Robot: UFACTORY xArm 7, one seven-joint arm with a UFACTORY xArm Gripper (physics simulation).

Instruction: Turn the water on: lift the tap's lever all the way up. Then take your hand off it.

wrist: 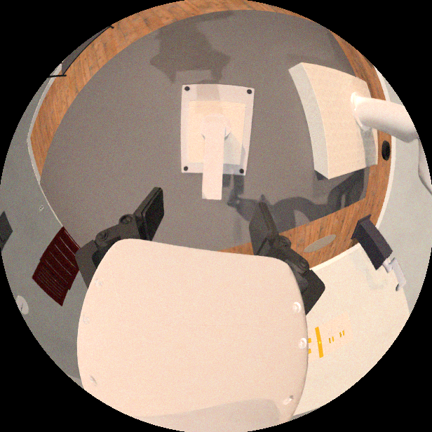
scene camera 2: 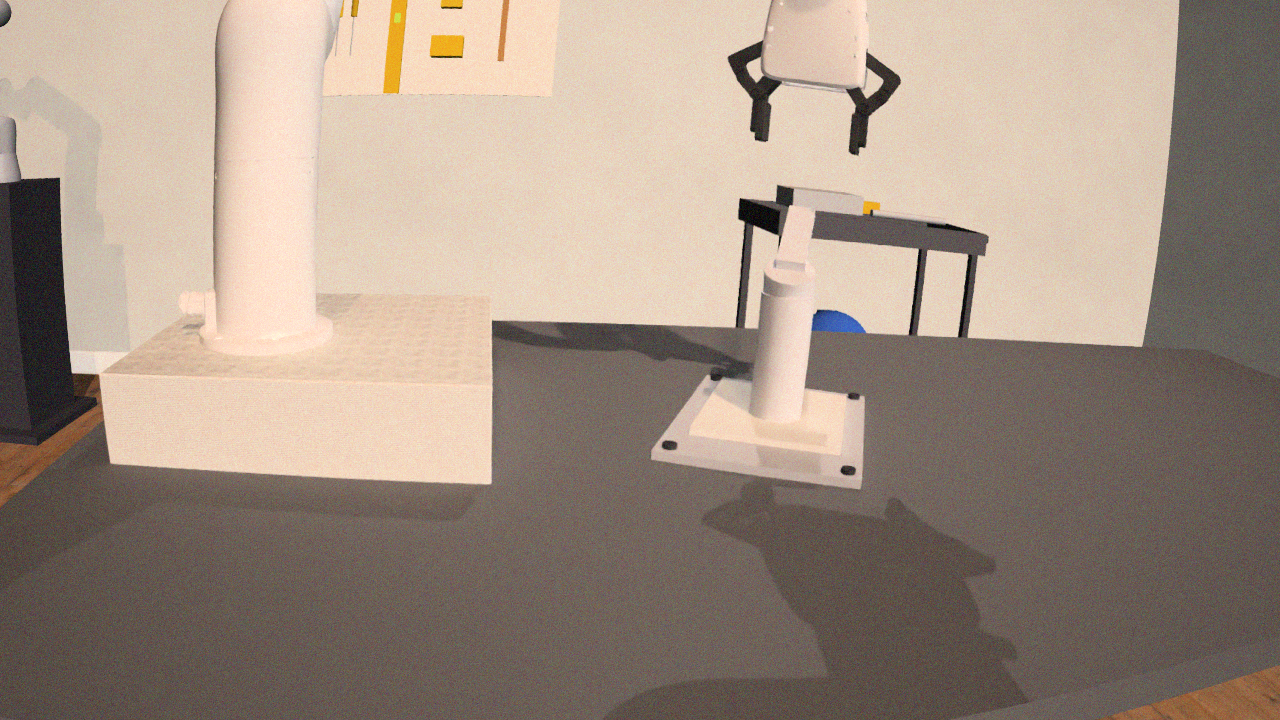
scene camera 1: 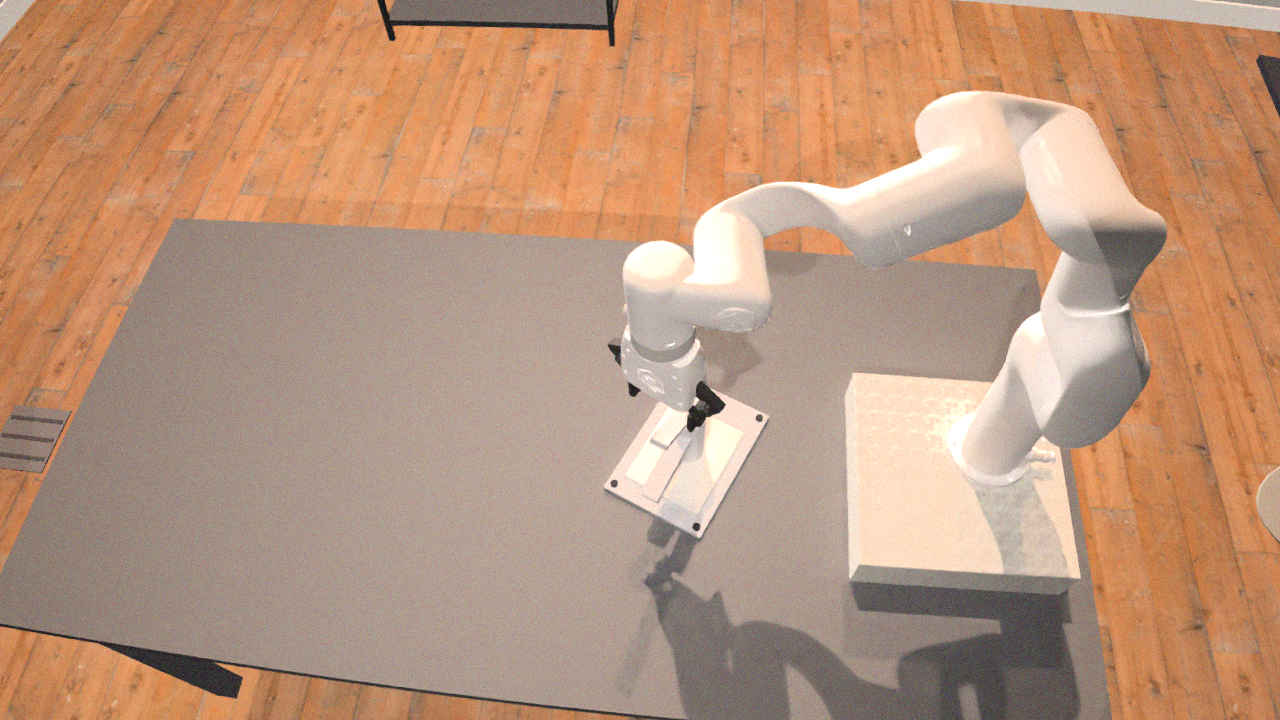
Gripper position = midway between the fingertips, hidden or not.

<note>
In view: my gripper (scene camera 2: 807, 147), a flat lever (scene camera 2: 790, 276) and a square base plate (scene camera 2: 676, 445).
The flat lever also shows in the wrist view (wrist: 215, 128) and in scene camera 1 (scene camera 1: 663, 438). My gripper also shows in the wrist view (wrist: 207, 207) and in scene camera 1 (scene camera 1: 666, 405). The square base plate also shows in the wrist view (wrist: 202, 91) and in scene camera 1 (scene camera 1: 736, 414).
</note>
